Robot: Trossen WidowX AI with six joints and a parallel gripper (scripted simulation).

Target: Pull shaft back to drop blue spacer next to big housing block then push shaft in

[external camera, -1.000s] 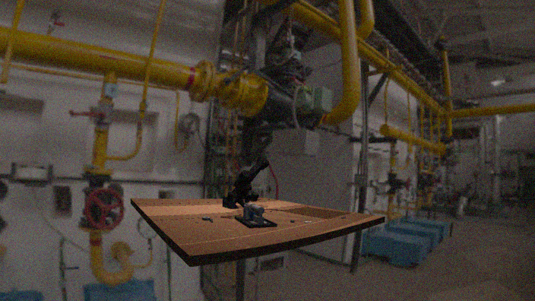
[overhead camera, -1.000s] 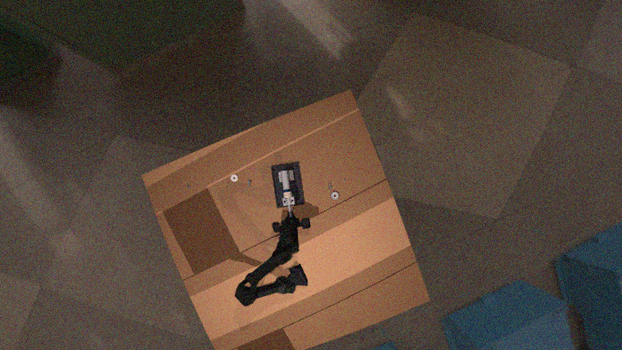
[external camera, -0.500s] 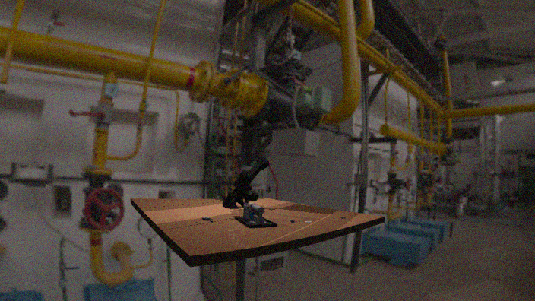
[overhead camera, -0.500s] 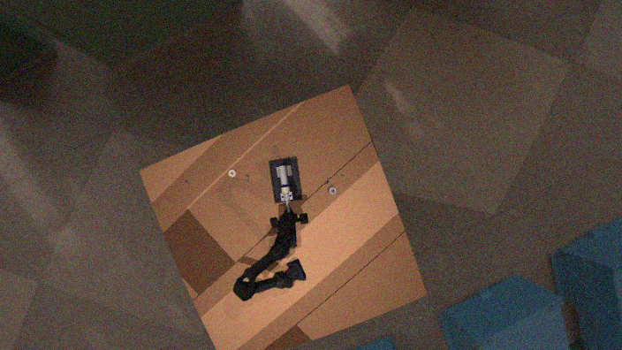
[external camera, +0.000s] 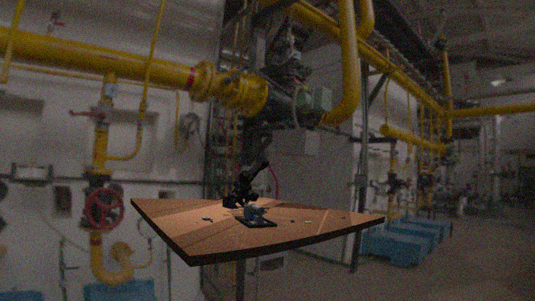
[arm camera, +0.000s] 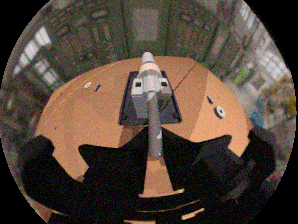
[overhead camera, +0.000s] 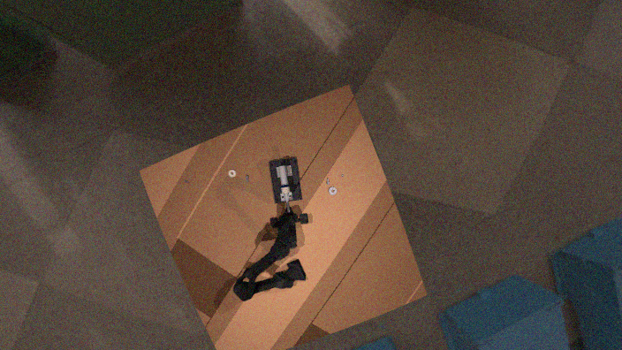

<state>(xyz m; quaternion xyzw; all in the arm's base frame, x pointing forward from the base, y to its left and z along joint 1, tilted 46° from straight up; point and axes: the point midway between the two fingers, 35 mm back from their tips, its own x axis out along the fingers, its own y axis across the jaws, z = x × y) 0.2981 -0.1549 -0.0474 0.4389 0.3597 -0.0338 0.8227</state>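
Now: gripper tip 30 mm short of the grey shaft, 10 mm to the left of it and 20 mm below it. The rest, counted from my gripper tip: blue spacer 90 mm ahead, 30 mm to the right, 30 mm below.
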